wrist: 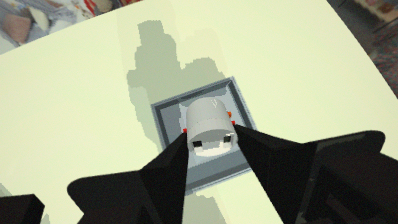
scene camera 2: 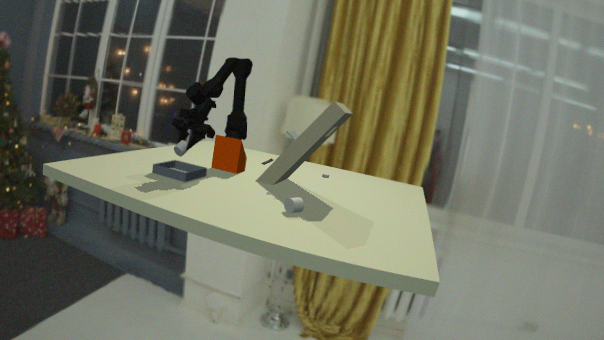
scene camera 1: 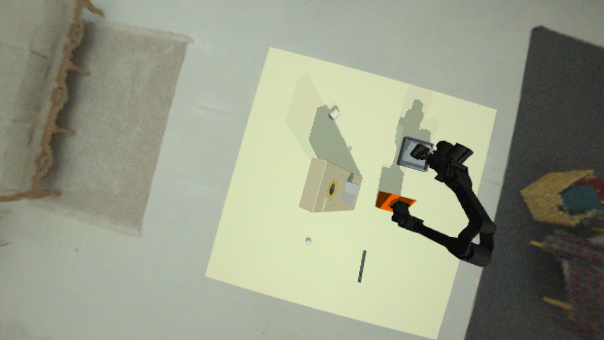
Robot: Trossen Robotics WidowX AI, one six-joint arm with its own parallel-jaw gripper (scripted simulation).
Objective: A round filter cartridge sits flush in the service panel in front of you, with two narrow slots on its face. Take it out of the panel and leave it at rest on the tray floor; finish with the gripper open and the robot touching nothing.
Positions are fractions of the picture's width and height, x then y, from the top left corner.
Scene:
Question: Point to a round filter cartridge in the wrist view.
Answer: At 0.53, 0.59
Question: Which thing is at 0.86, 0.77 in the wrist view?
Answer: The gripper.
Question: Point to a grey tray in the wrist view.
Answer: At 0.43, 0.52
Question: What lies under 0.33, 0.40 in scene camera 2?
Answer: The gripper.

